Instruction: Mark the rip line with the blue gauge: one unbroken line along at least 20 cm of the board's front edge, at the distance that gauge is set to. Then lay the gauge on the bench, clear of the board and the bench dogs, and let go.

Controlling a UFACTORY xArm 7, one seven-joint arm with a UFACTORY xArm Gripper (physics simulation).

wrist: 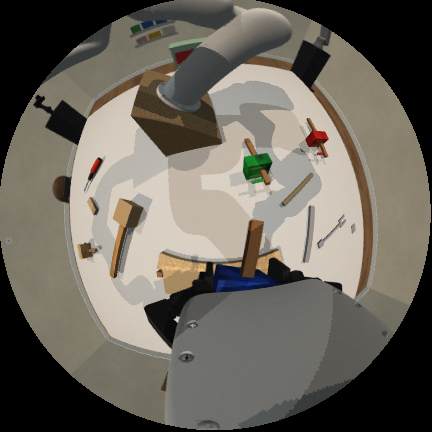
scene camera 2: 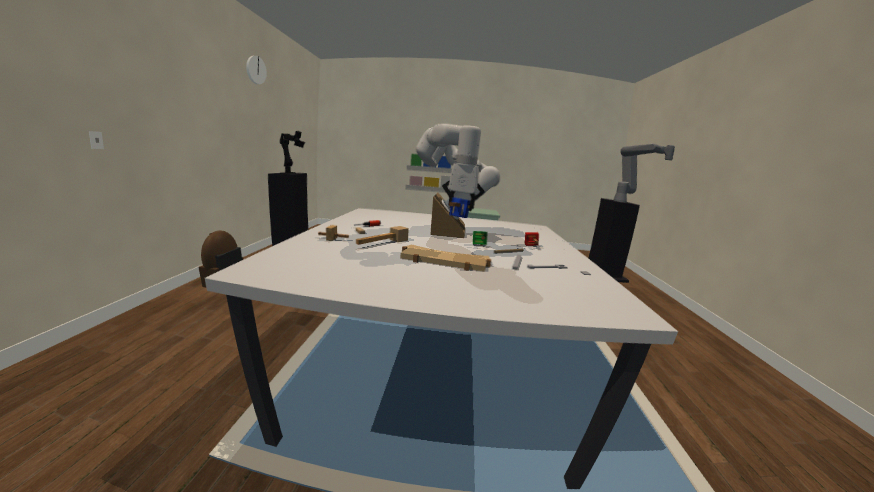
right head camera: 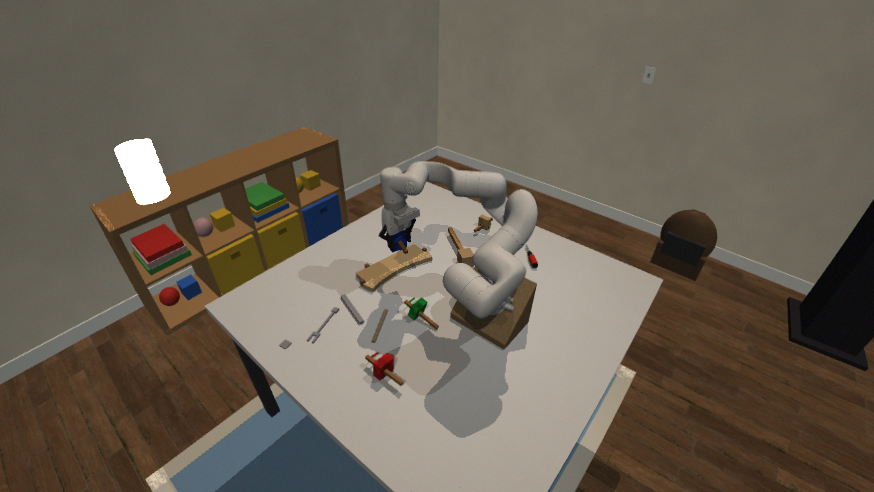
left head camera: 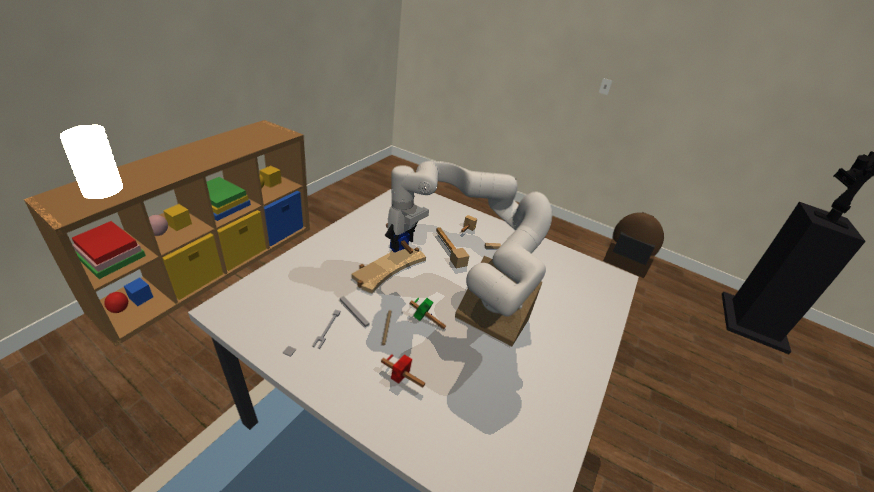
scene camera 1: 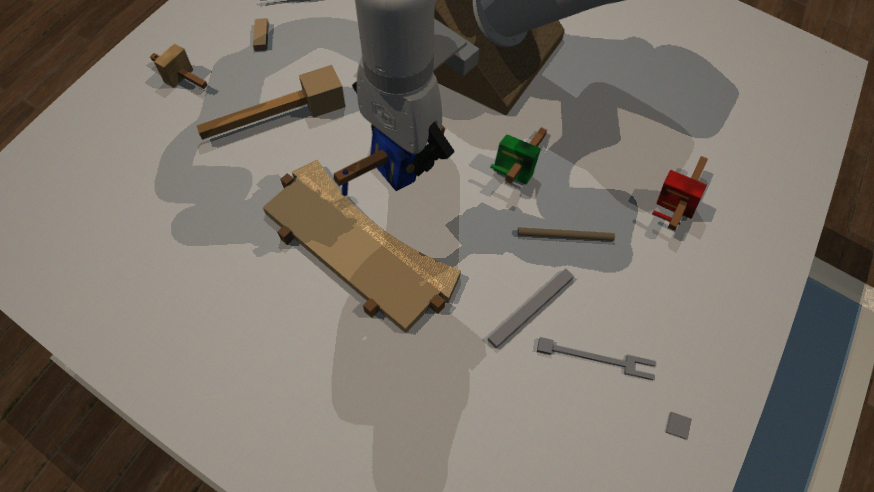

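Pixels of known places: gripper, between the fingertips: [wrist: 241,271] [scene camera 2: 460,209] [right head camera: 399,244] [left head camera: 402,244] [scene camera 1: 403,152]; arm's base, origin of its link: [wrist: 178,96] [scene camera 2: 449,210] [scene camera 1: 500,11].
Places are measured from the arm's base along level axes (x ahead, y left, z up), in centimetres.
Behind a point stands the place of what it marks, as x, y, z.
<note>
My gripper [scene camera 1: 400,152] {38.3, 2.7, 6.8} [wrist: 241,271] {38.3, 2.7, 6.8} is shut on the blue gauge [left head camera: 403,242] {37.4, 3.7, 8.8} [right head camera: 398,240] {38.2, 3.5, 9.3} [scene camera 1: 393,168] {42.1, 3.4, 8.2} [scene camera 2: 458,208] {41.4, 1.7, 7.4} [wrist: 237,281] {37.5, 2.0, 10.6}. In scene camera 2 the gauge hangs above the bench. The tan board [left head camera: 385,271] {44.7, 3.0, -8.9} [right head camera: 391,268] {45.0, 1.0, -9.0} [scene camera 1: 348,247] {47.5, -2.1, -9.0} [scene camera 2: 443,257] {49.1, -2.4, -9.0} [wrist: 179,278] {43.9, -11.7, -9.0} lies flat, its curved edge facing the robot base. In scene camera 1 the gauge's beam and blue pin show beside this edge near the board's upper-left end; the height gap is hard to judge. Small brown bench dogs [scene camera 1: 285,234] {50.4, -11.4, -8.5} [scene camera 1: 370,306] {54.3, 5.7, -8.5} [scene camera 1: 437,303] {49.5, 13.9, -8.5} stand around the board. I cannot make out a drawn line.
The green gauge [scene camera 1: 516,157] {23.0, 13.9, -5.8} and red gauge [scene camera 1: 681,194] {16.7, 39.5, -5.8} lie toward the right in scene camera 1, with a dowel [scene camera 1: 565,234] {29.6, 25.7, -9.9}, grey bar [scene camera 1: 530,308] {43.4, 25.8, -9.9} and wrench [scene camera 1: 590,355] {45.7, 36.3, -10.4}. A mallet [scene camera 1: 321,91] {26.0, -20.3, -5.6} and wooden gauge [scene camera 1: 173,64] {32.0, -48.4, -6.5} lie left. The arm's base block [wrist: 175,125] {11.2, -1.9, 0.3} stands behind.
</note>
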